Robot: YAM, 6 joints.
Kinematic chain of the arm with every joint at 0, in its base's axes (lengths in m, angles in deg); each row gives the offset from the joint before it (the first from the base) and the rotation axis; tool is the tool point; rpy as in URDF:
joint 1: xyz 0 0 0.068 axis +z
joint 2: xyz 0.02 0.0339 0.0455 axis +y
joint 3: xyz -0.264 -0.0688 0 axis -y
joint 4: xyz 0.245 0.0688 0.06 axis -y
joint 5: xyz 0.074 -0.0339 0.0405 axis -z
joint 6: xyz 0.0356 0 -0.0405 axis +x
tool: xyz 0 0 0 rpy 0 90 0
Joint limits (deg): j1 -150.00..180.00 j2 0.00..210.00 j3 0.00..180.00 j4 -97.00..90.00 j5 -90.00..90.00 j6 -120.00..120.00
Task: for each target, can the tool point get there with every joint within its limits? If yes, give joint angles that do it. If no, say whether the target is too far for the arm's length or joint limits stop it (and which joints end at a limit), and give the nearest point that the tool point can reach.
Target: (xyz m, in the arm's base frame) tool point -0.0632 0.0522 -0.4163
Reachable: no: joint limits stop it (at a limit: joint 2) | nearest point -0.0839 0.0693 -0.3522 | short by 0.069 m
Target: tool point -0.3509 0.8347 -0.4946
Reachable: no: too far | nearest point -0.2099 0.4993 -0.2309 | short by 0.449 m
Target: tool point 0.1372 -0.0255 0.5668
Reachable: yes | joints -14.44 54.84 82.51 13.02 -15.58 86.52
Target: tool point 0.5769 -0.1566 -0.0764
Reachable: yes | joints -16.92 184.86 140.95 20.94 -30.61 -94.68
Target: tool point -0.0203 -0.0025 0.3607
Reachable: yes | joints 44.21 17.27 64.62 -76.31 -20.29 99.48
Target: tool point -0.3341 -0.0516 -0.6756
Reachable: no: too far | nearest point -0.2952 -0.0054 -0.3769 | short by 0.305 m
